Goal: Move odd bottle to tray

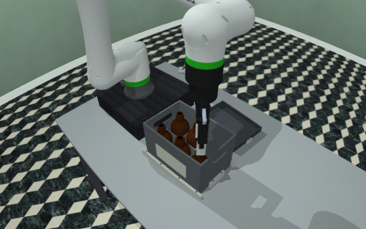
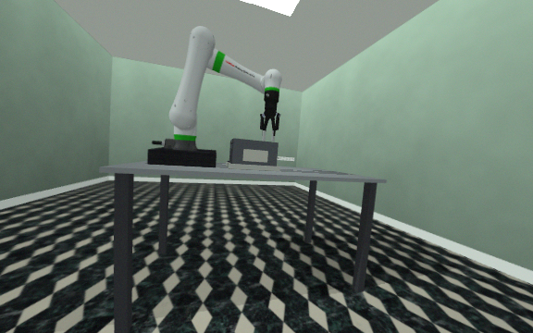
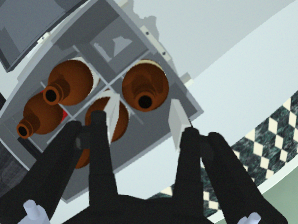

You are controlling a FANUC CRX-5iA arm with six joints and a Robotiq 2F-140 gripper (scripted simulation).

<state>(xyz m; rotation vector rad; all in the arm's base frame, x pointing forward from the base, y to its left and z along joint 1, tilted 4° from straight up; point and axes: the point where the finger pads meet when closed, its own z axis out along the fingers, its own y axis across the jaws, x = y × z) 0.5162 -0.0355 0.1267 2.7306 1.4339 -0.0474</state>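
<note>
My gripper is now 13 cm above the brown bottle, 8 cm past it and 2 cm to the left of it. Also, from my hand: glass bottle: 19 cm behind, 13 cm below, 5 cm to the left; crate: 13 cm below, 9 cm behind, 2 cm to the left; dark grey tray: 28 cm to the left, 20 cm below, 15 cm behind.
</note>
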